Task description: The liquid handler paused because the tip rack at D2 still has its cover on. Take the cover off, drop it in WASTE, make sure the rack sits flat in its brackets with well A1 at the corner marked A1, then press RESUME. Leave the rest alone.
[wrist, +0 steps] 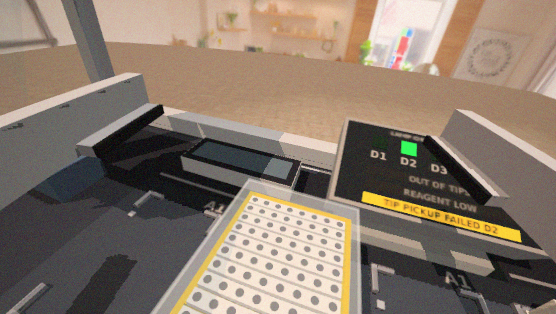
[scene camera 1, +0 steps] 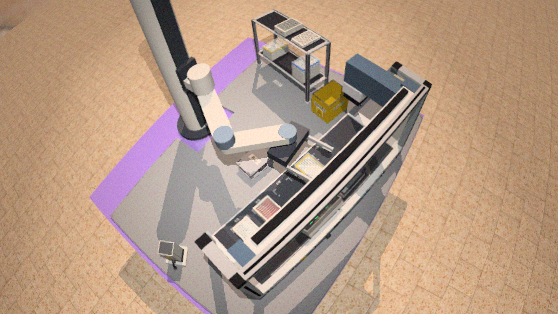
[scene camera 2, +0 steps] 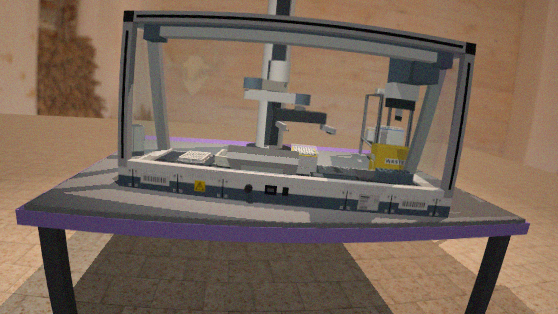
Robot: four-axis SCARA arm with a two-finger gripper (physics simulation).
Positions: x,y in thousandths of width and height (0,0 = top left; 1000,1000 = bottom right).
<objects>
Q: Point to a yellow WASTE bin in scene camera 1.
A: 589,326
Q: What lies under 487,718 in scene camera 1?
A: A long gantry.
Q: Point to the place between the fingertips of the gripper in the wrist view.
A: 530,342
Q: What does the gripper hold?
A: Nothing.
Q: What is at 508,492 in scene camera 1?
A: The gripper.
</objects>
